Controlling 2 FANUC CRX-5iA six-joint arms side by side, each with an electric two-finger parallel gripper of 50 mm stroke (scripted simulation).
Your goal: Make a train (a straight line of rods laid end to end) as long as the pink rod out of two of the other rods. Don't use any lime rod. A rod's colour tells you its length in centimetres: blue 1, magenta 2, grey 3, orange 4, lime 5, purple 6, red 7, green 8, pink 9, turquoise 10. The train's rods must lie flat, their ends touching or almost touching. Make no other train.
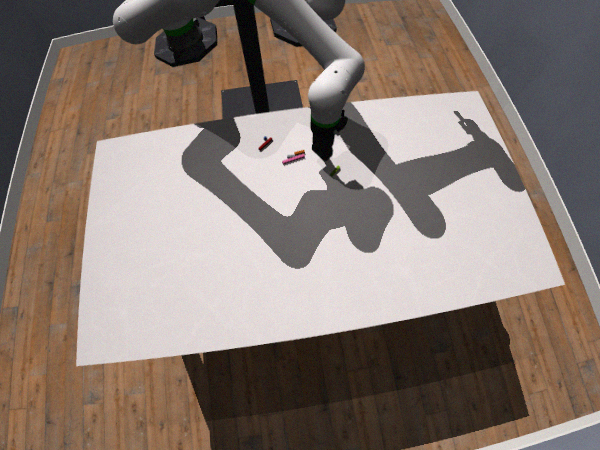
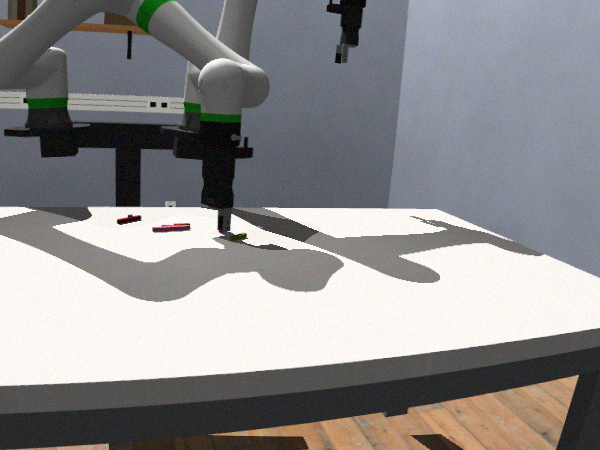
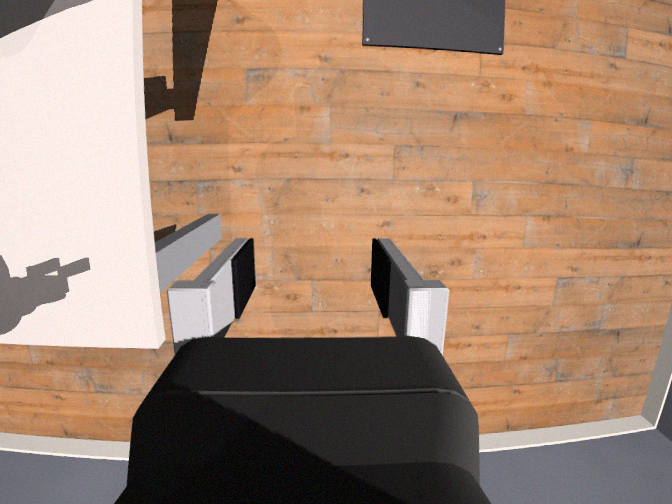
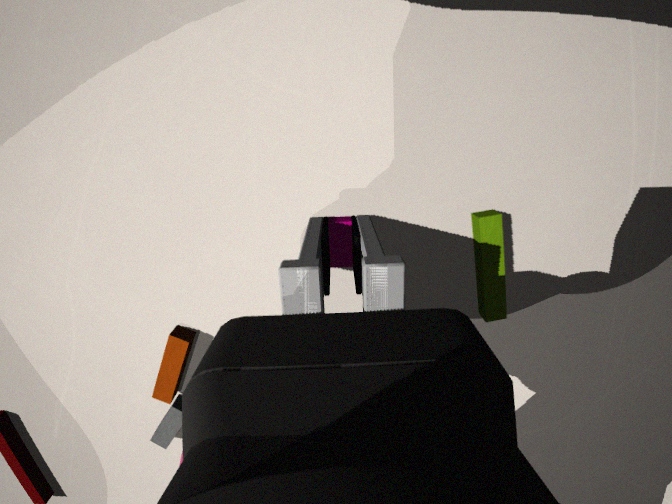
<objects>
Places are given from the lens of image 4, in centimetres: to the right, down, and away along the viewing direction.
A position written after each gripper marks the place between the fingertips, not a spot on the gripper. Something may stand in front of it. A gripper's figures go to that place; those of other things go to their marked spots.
right gripper [image 4: 340, 240]: 0, 0, 17
lime rod [image 4: 487, 227]: 6, -1, 16
orange rod [image 4: 180, 340]: -7, 4, 18
grey rod [image 4: 172, 422]: -9, 9, 19
The marked spots on the grey rod and the lime rod are 18 cm apart.
</objects>
